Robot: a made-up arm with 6 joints. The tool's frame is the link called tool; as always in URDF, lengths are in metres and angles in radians. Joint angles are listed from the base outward. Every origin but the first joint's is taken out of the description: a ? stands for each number. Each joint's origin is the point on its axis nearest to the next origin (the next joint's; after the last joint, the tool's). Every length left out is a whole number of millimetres.
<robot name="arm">
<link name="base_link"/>
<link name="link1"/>
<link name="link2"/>
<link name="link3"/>
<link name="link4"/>
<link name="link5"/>
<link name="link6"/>
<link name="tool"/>
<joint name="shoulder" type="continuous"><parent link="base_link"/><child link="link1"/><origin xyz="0 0 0.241"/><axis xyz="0 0 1"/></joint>
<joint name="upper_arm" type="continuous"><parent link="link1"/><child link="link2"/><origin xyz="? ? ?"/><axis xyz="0 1 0"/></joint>
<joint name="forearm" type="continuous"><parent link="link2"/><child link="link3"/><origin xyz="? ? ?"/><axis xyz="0 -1 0"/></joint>
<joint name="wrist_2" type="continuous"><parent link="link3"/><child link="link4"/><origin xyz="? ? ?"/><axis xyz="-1 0 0"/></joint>
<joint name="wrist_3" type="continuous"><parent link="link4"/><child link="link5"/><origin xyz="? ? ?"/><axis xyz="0 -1 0"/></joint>
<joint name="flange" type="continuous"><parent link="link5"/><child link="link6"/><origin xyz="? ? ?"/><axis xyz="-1 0 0"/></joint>
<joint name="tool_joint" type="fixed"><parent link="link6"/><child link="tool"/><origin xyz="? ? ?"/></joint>
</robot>
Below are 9 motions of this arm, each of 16 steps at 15 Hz.
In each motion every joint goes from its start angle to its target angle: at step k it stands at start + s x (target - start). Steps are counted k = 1, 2, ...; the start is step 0. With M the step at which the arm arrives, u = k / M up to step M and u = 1 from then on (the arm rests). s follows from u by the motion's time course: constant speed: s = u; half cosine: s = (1 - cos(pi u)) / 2; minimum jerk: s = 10 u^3 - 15 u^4 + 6 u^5.
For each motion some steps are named. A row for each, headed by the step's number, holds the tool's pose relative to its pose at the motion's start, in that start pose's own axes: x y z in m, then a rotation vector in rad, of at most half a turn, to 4 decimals.
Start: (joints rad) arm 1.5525 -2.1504 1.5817 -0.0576 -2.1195 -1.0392
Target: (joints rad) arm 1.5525 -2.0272 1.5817 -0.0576 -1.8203 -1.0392
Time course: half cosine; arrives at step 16
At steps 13, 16:
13: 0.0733 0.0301 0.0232 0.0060 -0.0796 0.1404
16: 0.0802 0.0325 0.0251 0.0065 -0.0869 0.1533

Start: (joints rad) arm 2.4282 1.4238 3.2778 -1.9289 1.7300 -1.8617
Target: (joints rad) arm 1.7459 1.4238 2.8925 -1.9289 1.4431 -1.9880
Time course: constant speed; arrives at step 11
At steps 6, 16:
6: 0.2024 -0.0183 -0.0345 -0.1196 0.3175 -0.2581
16: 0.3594 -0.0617 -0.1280 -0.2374 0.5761 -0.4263

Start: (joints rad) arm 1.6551 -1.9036 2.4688 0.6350 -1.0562 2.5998
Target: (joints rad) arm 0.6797 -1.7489 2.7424 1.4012 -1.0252 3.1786
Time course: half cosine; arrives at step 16
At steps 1, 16:
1: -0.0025 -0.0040 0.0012 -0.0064 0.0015 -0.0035
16: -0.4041 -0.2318 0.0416 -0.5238 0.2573 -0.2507

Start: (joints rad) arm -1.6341 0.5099 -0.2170 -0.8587 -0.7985 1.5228
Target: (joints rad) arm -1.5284 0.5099 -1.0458 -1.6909 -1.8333 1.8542
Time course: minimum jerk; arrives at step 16
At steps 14, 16:
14: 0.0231 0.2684 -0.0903 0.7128 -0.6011 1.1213
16: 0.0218 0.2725 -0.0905 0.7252 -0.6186 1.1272

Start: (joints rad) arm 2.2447 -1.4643 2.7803 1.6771 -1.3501 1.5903
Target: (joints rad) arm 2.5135 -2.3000 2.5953 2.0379 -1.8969 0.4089
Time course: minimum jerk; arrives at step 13
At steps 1, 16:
1: 0.0007 -0.0010 -0.0012 0.0067 0.0029 0.0030
16: 0.0773 -0.1211 -0.3837 1.7425 1.0196 0.3328

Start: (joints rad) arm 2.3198 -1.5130 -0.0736 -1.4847 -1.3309 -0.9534
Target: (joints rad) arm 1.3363 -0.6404 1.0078 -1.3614 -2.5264 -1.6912
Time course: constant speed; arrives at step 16
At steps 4, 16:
4: 0.0901 0.0778 0.0404 0.1083 -0.1008 -0.3658
16: 0.2370 0.2096 0.2911 0.8045 -0.9051 -1.3036

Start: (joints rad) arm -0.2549 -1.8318 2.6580 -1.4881 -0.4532 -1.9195
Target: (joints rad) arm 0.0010 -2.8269 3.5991 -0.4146 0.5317 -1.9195
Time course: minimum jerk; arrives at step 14
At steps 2, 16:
2: 0.0095 0.0070 -0.0210 -0.0470 0.0353 0.0173
16: -0.1402 -0.1946 -0.7571 -0.9534 2.4626 0.7821

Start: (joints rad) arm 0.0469 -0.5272 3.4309 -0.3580 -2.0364 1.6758
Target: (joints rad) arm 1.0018 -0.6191 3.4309 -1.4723 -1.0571 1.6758
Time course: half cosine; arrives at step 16
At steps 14, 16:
14: -0.1339 0.2097 -0.2409 0.3331 -0.2170 -1.4648
16: -0.1414 0.2211 -0.2450 0.3426 -0.2178 -1.5257

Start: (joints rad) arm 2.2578 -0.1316 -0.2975 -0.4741 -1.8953 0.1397
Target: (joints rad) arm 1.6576 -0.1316 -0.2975 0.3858 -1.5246 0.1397
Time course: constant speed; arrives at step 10
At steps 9, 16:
9: -0.0823 -0.0389 -0.1308 0.6424 -0.2763 -0.6207
16: -0.0879 -0.0378 -0.1445 0.7057 -0.2750 -0.6931

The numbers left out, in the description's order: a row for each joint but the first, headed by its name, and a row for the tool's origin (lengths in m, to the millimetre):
upper_arm: 0 0 0
forearm: 0 0 0.455
wrist_2: 0.277 0 0
wrist_3: 0 -0.125 0
flange: 0 0 0
tool: 0 0 0

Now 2 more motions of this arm.
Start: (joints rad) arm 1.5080 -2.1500 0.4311 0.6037 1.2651 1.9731
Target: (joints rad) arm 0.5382 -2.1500 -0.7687 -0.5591 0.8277 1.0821
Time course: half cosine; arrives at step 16
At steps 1, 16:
1: 0.0003 -0.0011 0.0066 0.0228 -0.0018 0.0093
16: -0.2263 -0.3520 0.3099 1.1361 -0.0749 1.5733

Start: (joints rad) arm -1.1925 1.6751 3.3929 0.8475 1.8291 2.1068
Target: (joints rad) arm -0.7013 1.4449 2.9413 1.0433 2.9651 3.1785
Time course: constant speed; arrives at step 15
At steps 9, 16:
9: 0.0363 0.0158 0.1382 -0.6490 0.5788 -0.2331
16: 0.0809 0.0408 0.2212 -1.0798 1.0825 -0.1865

